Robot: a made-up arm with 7 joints. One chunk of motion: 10 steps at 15 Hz.
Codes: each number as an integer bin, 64 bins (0 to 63) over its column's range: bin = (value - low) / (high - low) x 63, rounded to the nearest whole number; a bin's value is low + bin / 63 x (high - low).
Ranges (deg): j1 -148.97..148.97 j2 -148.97..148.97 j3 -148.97..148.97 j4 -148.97..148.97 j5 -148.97..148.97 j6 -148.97..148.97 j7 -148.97..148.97
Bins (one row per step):
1: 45 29 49 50 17 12 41
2: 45 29 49 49 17 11 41
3: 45 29 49 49 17 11 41
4: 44 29 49 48 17 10 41
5: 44 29 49 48 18 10 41
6: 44 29 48 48 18 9 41
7: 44 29 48 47 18 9 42
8: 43 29 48 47 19 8 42
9: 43 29 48 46 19 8 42
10: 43 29 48 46 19 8 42
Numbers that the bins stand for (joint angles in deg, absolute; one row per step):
1: 63.84 -11.82 82.76 87.49 -68.57 -92.22 44.93
2: 63.84 -11.82 82.76 82.76 -68.57 -96.95 44.93
3: 63.84 -11.82 82.76 82.76 -68.57 -96.95 44.93
4: 59.12 -11.82 82.76 78.03 -68.57 -101.68 44.93
5: 59.12 -11.82 82.76 78.03 -63.84 -101.68 44.93
6: 59.12 -11.82 78.03 78.03 -63.84 -106.41 44.93
7: 59.12 -11.82 78.03 73.30 -63.84 -106.41 49.66
8: 54.39 -11.82 78.03 73.30 -59.12 -111.14 49.66
9: 54.39 -11.82 78.03 68.57 -59.12 -111.14 49.66
10: 54.39 -11.82 78.03 68.57 -59.12 -111.14 49.66

